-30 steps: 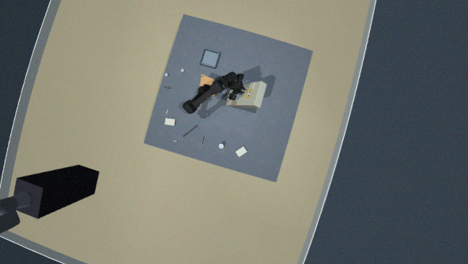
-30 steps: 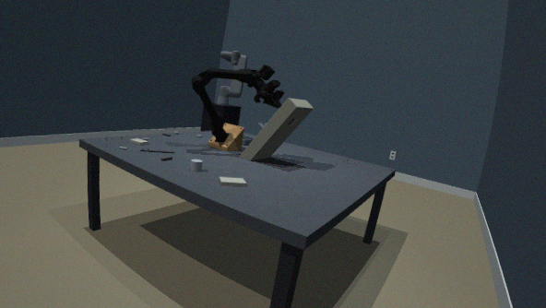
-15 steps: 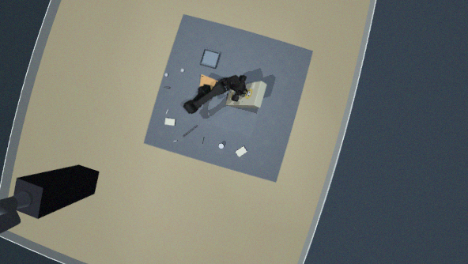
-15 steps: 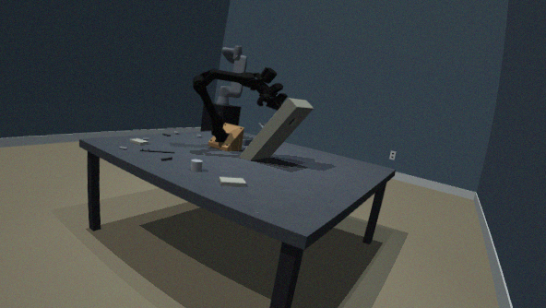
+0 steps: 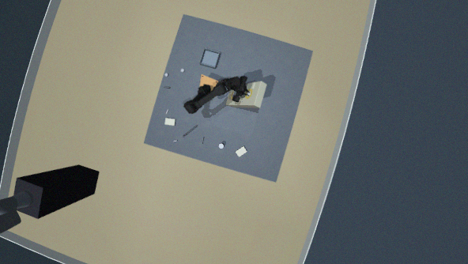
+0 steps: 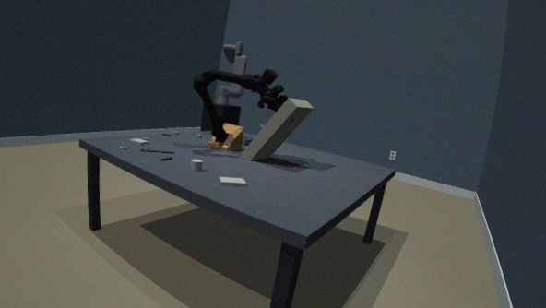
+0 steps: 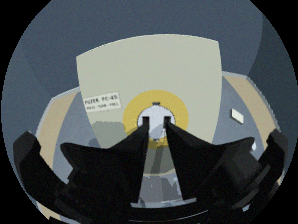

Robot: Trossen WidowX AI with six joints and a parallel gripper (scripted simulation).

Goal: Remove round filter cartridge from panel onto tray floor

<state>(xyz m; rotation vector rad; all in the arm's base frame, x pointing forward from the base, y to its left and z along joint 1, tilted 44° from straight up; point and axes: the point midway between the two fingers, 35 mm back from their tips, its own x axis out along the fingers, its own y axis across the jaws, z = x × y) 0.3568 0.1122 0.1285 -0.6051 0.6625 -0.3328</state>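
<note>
Now: gripper tip 2 cm short of the round grey filter cartridge and 1 cm above it. The rest, counted from my gripper tip: beige service panel 3 cm behind, 9 cm below; then square grey tray 42 cm behind, 29 cm to the left, 24 cm below.
</note>
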